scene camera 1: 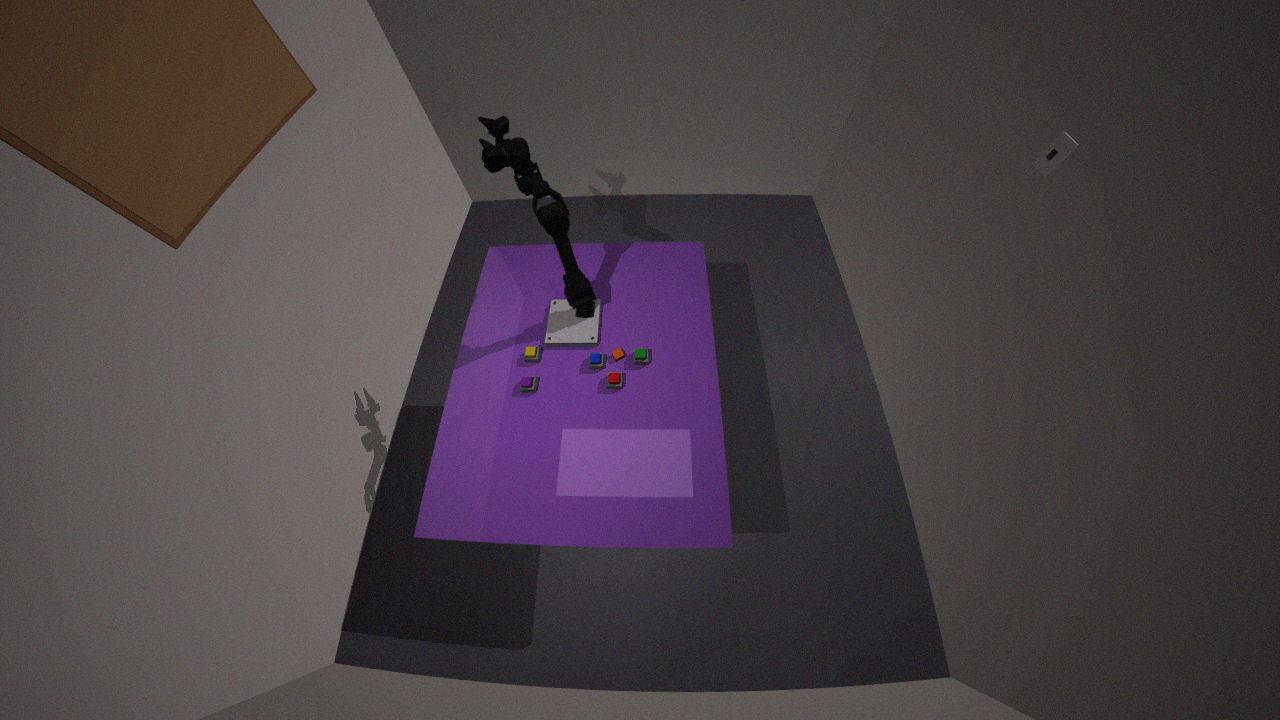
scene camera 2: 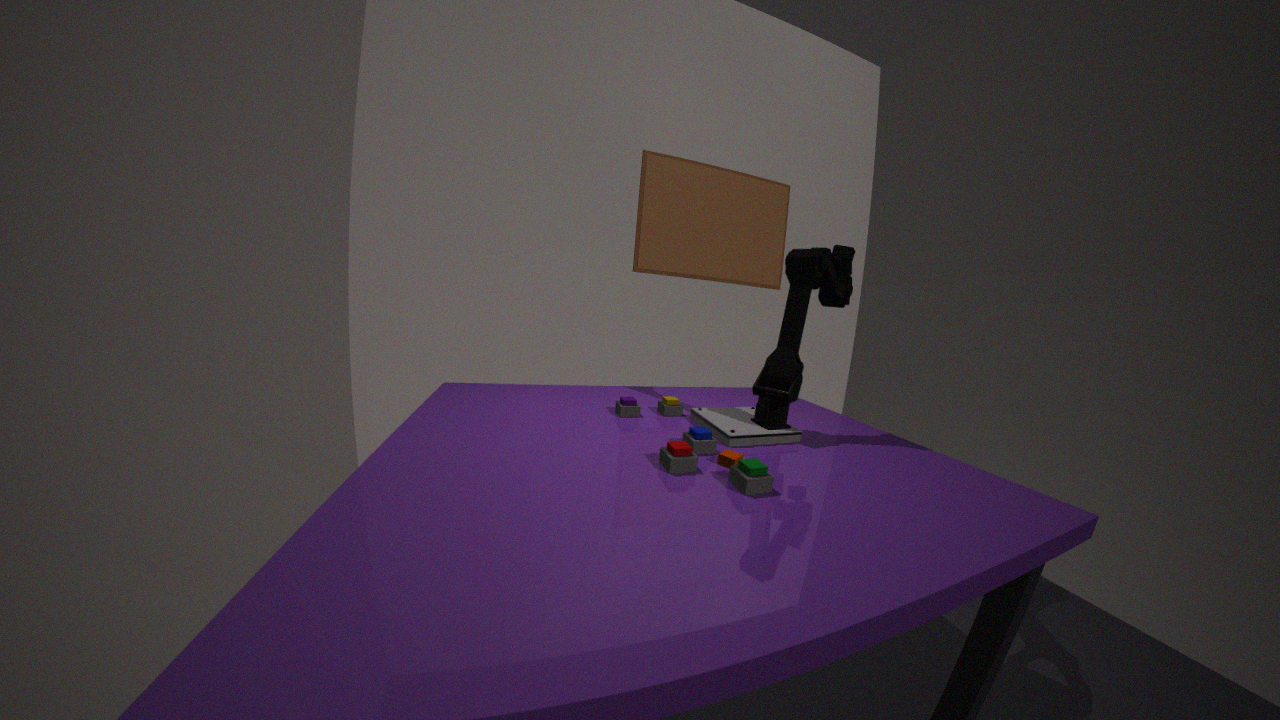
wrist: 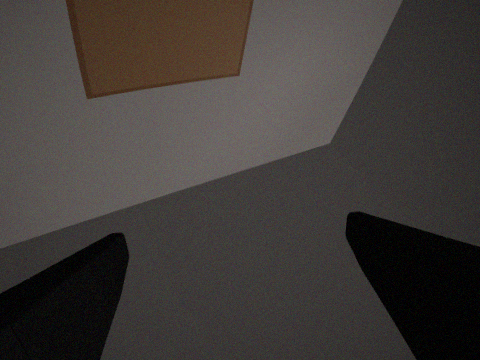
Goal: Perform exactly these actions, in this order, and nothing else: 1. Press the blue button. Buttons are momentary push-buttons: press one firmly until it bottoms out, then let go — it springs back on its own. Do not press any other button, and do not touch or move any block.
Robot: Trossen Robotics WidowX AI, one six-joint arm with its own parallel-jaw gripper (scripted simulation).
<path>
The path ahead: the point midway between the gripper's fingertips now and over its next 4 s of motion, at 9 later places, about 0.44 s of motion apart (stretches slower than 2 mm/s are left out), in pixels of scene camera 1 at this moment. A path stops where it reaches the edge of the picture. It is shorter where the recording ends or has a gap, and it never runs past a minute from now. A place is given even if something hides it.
My gripper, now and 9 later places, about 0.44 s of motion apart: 479,128; 432,170; 399,252; 421,337; 497,378; 568,366; 591,346; 594,354; 594,354; 595,358
</path>
